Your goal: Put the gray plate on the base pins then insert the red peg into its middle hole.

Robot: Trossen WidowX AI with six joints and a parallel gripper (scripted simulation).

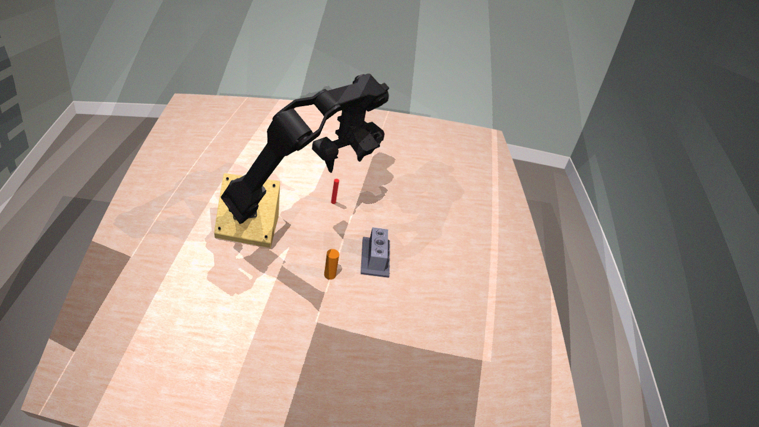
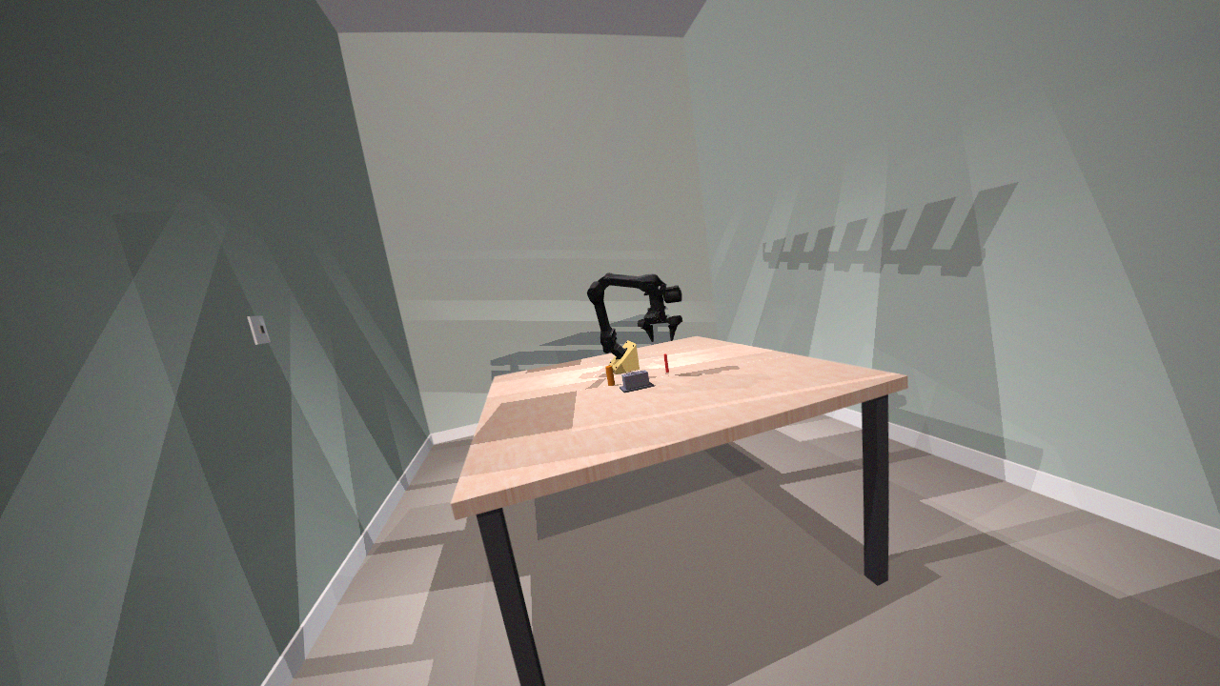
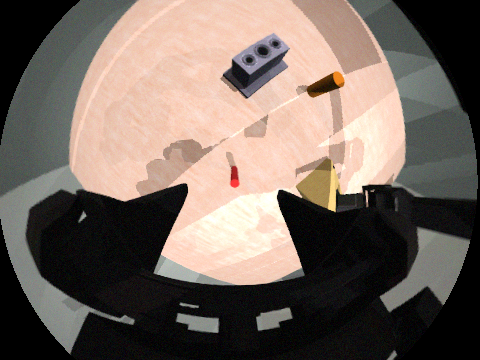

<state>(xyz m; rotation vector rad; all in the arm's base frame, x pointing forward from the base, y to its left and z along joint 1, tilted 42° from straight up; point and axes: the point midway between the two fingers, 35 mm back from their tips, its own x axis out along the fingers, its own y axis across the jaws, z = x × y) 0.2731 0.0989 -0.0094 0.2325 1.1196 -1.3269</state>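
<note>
Right now the red peg is 10 mm behind my gripper tip, 10 mm to the left of it and 100 mm below it. Round my gripper tip: orange cylinder: 40 mm behind, 240 mm to the right, 100 mm below; gray plate: 80 mm ahead, 180 mm to the right, 90 mm below; gray base: 80 mm ahead, 180 mm to the right, 130 mm below.
</note>
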